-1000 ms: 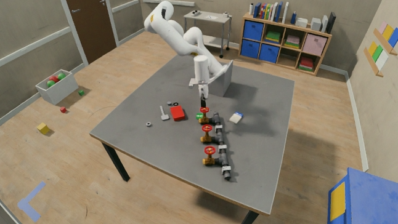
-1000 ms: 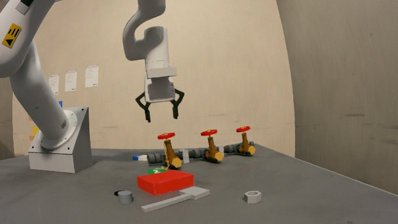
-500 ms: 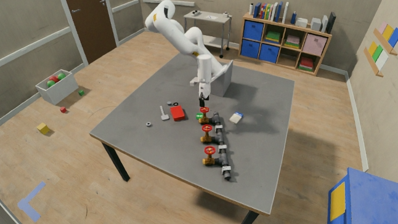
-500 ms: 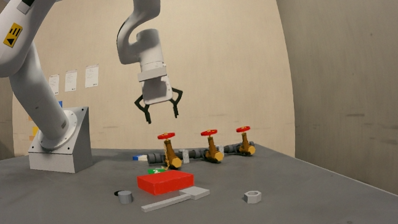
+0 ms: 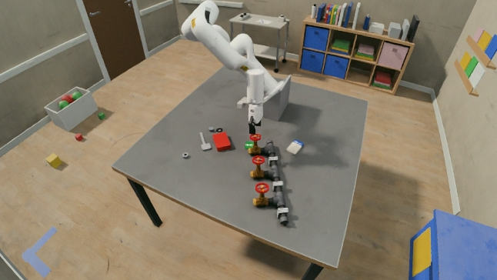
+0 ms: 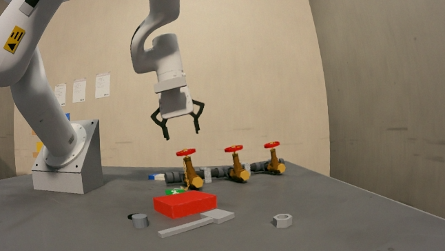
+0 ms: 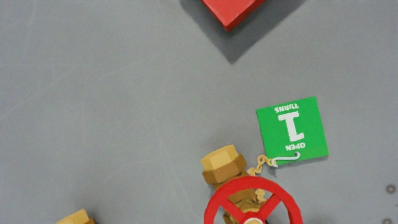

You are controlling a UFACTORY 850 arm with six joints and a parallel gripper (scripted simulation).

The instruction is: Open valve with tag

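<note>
The green tag lies 170 mm below my hand, 30 mm to the right of it and 30 mm behind it. Also, from my hand: blue block 220 mm to the left, 170 mm below, 100 mm behind; grey hammer-shaped tool 310 mm to the right, 170 mm below, 40 mm ahead; red block 210 mm to the right, 160 mm below.
</note>
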